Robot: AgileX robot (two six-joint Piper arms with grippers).
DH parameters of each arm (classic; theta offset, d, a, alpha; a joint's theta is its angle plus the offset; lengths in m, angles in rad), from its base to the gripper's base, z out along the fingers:
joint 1: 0 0.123 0 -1.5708
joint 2: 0.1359 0 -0.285 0
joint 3: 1.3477 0 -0.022 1.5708
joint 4: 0 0.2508 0 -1.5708
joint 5: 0 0 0.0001 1.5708
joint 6: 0 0.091 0 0
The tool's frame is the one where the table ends.
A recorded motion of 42 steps. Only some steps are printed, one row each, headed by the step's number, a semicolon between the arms.
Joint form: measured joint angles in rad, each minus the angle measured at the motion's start. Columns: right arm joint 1, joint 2, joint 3, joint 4, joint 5, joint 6; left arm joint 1, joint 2, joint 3, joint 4, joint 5, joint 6.
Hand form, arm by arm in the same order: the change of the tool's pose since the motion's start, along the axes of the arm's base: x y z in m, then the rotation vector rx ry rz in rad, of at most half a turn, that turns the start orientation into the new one. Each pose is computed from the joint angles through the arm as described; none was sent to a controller.
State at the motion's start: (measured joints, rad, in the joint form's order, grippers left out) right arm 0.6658 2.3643 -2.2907 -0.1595 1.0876 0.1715; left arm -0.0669 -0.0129 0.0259 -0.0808 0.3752 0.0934
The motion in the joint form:
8: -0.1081 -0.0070 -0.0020 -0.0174 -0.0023 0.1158; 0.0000 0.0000 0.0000 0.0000 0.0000 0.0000
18: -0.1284 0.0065 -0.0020 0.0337 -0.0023 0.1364; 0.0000 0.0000 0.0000 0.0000 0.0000 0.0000
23: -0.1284 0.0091 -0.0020 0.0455 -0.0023 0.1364; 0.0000 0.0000 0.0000 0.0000 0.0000 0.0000
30: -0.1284 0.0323 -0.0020 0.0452 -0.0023 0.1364; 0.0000 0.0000 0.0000 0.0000 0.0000 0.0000
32: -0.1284 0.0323 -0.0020 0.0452 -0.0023 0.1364; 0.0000 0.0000 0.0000 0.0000 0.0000 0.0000
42: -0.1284 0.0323 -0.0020 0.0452 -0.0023 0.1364; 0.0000 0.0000 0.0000 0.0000 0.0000 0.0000
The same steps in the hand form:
8: 0.0315 -0.0484 0.0046 0.0478 -0.0012 -0.2080; 0.0000 0.0000 0.0000 0.0000 0.0000 0.0000
18: 0.0361 -0.0533 -0.0031 0.0899 0.0435 -0.2464; 0.0000 0.0000 0.0000 0.0000 0.0000 0.0000
23: 0.0358 -0.0523 -0.0046 0.0976 0.0528 -0.2465; 0.0000 0.0000 0.0000 0.0000 0.0000 0.0000
30: 0.0380 -0.0511 -0.0167 0.0831 0.0710 -0.2477; 0.0000 0.0000 0.0000 0.0000 0.0000 0.0000
32: 0.0380 -0.0511 -0.0167 0.0831 0.0710 -0.2477; 0.0000 0.0000 0.0000 0.0000 0.0000 0.0000
42: 0.0380 -0.0511 -0.0167 0.0831 0.0710 -0.2477; 0.0000 0.0000 0.0000 0.0000 0.0000 0.0000

